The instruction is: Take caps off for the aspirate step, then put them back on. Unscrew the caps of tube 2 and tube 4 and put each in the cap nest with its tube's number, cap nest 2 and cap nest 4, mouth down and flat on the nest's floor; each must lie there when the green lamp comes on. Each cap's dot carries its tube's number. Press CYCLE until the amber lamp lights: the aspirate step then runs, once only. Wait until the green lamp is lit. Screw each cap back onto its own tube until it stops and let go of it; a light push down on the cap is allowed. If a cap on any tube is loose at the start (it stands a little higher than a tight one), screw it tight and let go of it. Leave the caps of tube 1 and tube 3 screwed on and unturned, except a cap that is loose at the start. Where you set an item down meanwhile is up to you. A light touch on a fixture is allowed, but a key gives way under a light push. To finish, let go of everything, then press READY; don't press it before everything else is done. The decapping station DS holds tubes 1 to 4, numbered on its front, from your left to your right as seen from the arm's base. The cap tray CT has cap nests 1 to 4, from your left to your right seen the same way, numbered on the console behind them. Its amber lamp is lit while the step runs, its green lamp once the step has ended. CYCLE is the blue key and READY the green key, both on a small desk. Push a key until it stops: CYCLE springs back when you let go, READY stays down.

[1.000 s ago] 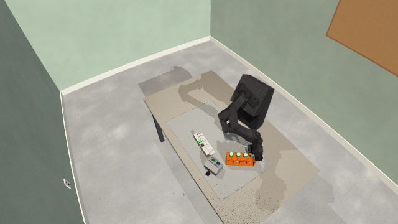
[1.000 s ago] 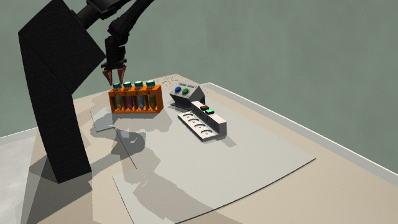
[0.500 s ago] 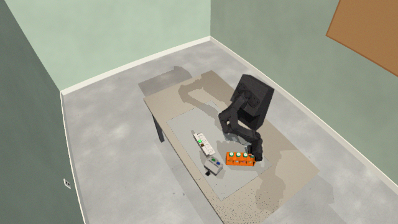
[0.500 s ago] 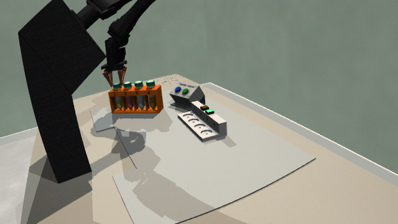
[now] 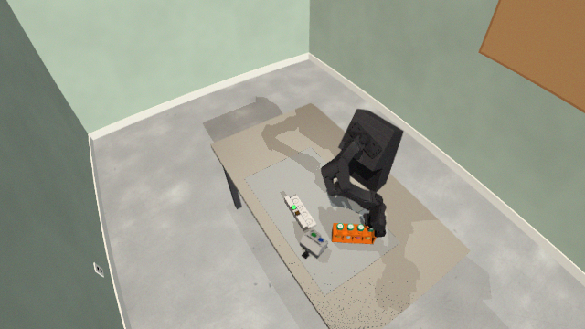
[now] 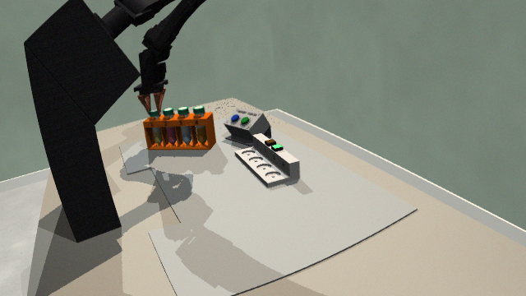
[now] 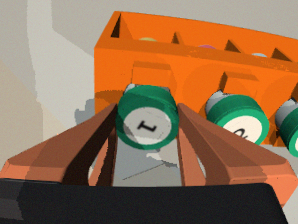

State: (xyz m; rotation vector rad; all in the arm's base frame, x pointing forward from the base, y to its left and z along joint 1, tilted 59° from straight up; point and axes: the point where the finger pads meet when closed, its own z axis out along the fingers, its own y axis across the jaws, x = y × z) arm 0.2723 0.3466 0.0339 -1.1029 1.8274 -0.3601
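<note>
Right now my hand is right at the cap 1. Also, from my hand: green ready key (270 mm ahead, 80 mm to the right, 50 mm below); blue cycle key (250 mm ahead, 50 mm below, 40 mm to the right).
</note>
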